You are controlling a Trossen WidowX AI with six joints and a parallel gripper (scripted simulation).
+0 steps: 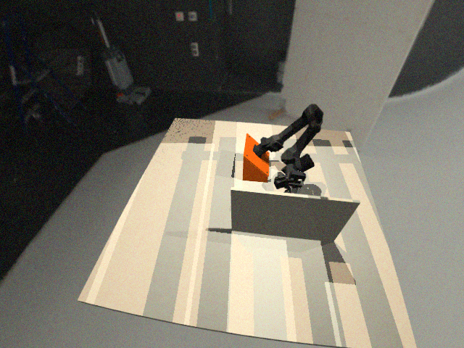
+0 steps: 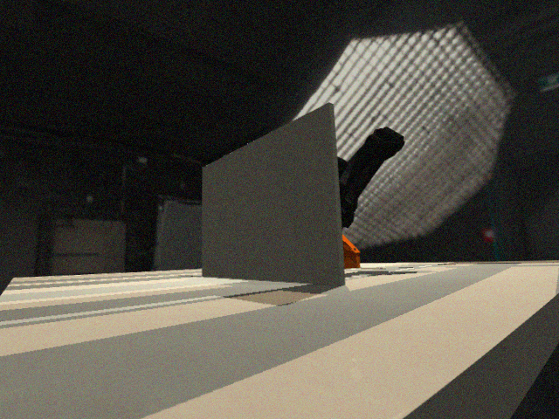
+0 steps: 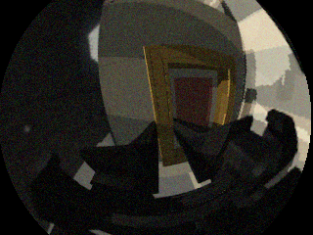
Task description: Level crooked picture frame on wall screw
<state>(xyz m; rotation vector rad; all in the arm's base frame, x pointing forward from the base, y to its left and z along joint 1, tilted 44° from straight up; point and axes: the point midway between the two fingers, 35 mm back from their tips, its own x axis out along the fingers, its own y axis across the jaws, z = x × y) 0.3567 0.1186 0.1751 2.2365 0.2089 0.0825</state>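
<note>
My gripper tip is now 10 mm short of the picture frame, 10 mm to the left of it and 50 mm above it. Round my gripper tip: wall panel (20 mm ahead, 10 mm to the right, 60 mm below).
</note>
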